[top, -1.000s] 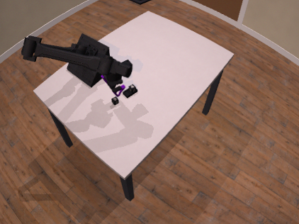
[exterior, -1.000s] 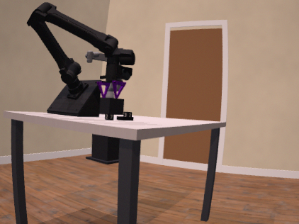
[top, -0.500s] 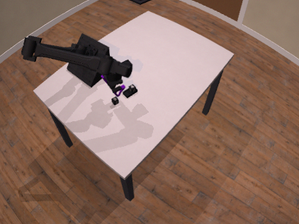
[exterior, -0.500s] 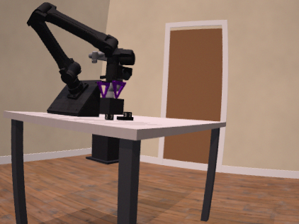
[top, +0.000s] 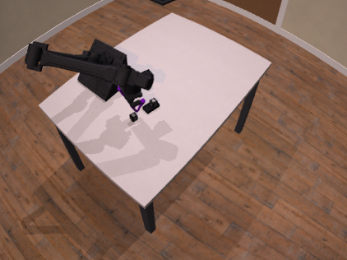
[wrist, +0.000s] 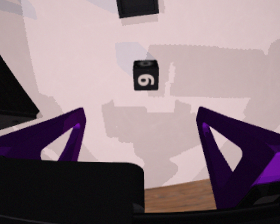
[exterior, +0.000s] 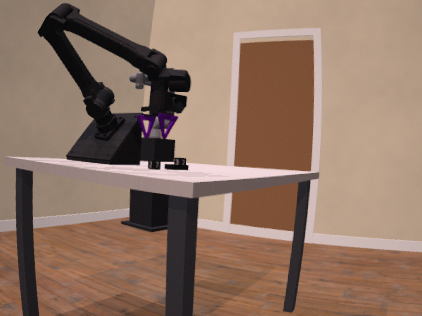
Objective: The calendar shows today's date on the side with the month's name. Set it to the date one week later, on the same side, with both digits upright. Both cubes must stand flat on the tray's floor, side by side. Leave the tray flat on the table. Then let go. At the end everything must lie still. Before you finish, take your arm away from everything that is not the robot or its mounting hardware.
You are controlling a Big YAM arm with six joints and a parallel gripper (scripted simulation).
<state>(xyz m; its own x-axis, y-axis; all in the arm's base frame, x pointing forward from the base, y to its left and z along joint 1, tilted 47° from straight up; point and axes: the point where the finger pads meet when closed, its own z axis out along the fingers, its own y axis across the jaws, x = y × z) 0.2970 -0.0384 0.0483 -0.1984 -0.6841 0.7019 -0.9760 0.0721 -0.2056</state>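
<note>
Right now the black date cube is 90 mm below my hand and 10 mm ahead of it. Round my hand: black tray 100 mm to the left, 100 mm below, 10 mm ahead.
</note>
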